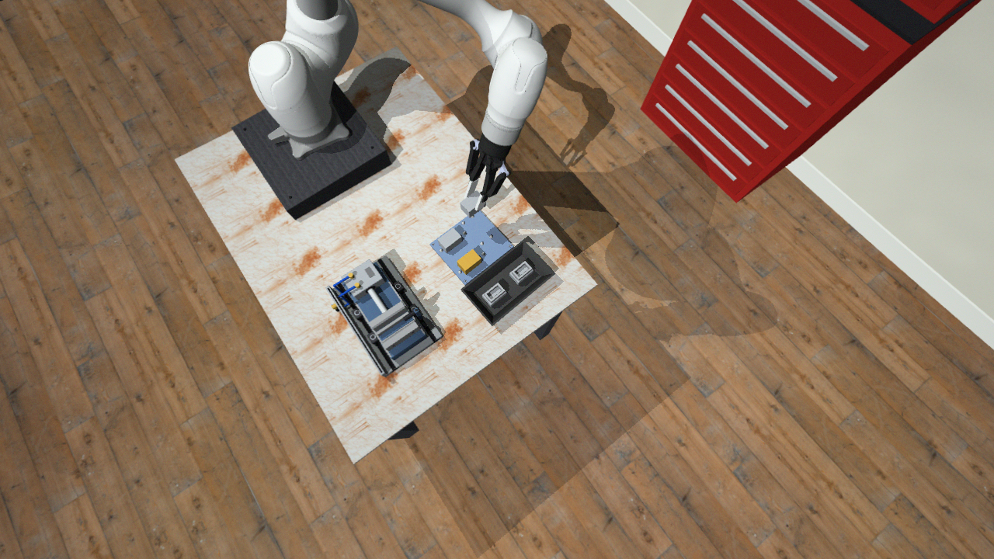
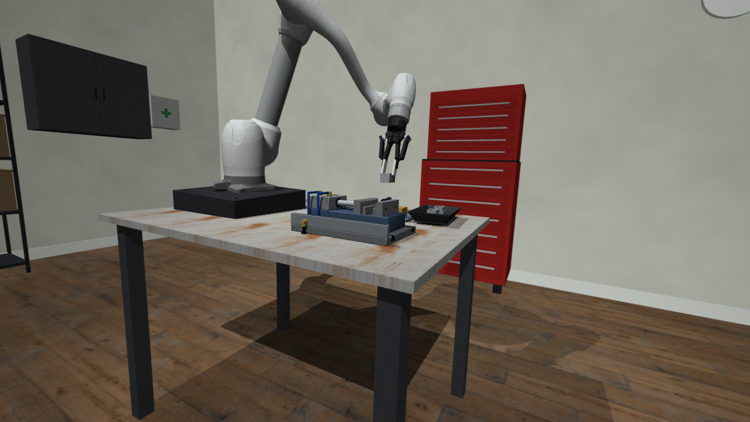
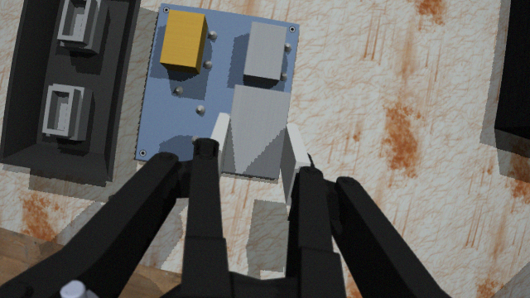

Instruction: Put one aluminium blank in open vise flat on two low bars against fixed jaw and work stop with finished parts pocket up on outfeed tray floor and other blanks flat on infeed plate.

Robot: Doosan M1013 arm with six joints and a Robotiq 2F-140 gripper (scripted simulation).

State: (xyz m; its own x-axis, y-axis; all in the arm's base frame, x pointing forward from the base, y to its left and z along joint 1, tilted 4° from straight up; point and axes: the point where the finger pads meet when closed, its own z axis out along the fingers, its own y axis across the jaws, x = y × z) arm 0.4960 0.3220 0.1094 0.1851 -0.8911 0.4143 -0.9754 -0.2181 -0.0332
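Now: the aluminium blank 10 mm to the right of my hand and 40 mm below it. Also, from my hand: work stop 200 mm ahead, 300 mm to the right, 90 mm below; then brass blank 110 mm ahead, 90 mm to the right, 150 mm below; then infeed plate 60 mm ahead, 50 mm to the right, 180 mm below.
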